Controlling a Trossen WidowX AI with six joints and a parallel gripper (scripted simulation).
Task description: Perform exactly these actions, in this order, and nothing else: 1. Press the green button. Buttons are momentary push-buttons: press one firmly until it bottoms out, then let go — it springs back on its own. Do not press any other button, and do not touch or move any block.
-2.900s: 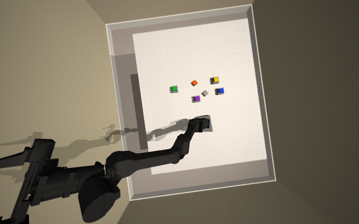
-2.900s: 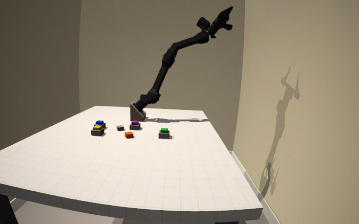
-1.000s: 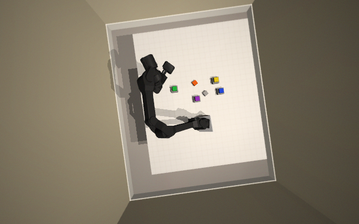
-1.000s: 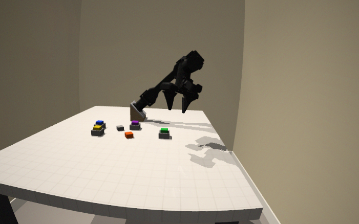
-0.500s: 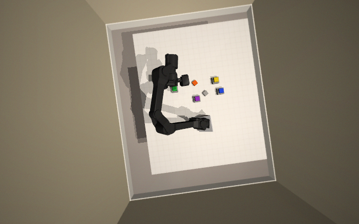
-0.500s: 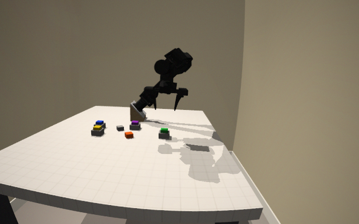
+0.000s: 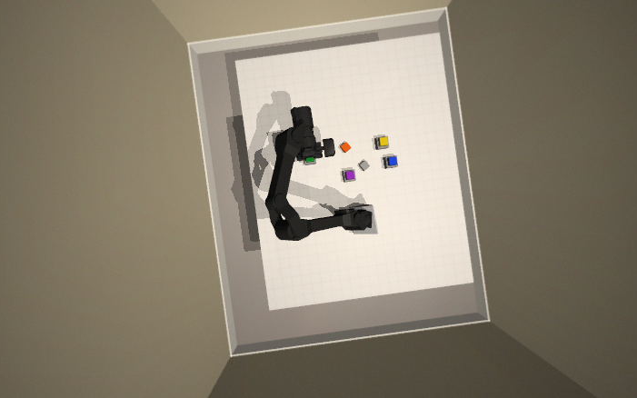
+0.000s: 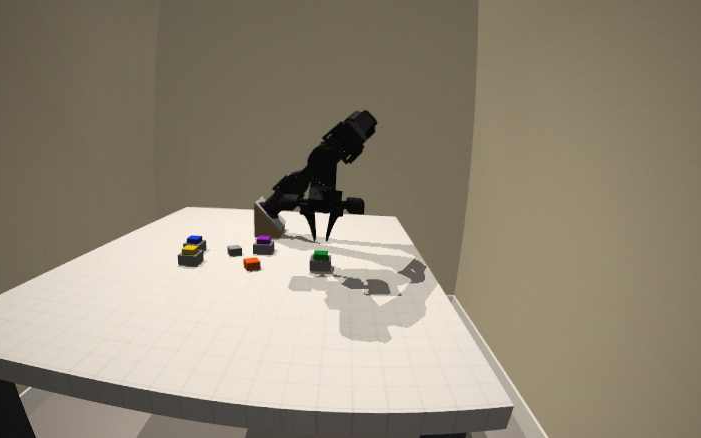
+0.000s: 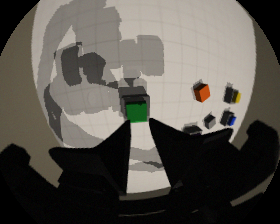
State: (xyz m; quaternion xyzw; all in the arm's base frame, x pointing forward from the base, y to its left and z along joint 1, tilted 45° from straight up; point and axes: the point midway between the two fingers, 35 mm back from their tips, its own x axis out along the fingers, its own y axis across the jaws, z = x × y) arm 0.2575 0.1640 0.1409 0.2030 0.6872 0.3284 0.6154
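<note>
My gripper tip is 3 cm above the green button. Also, from my gripper tip: grey block (23 cm to the right, 6 cm below, 3 cm behind); orange block (15 cm to the right, 6 cm below, 5 cm ahead); purple button (17 cm to the right, 8 cm behind, 3 cm below).
</note>
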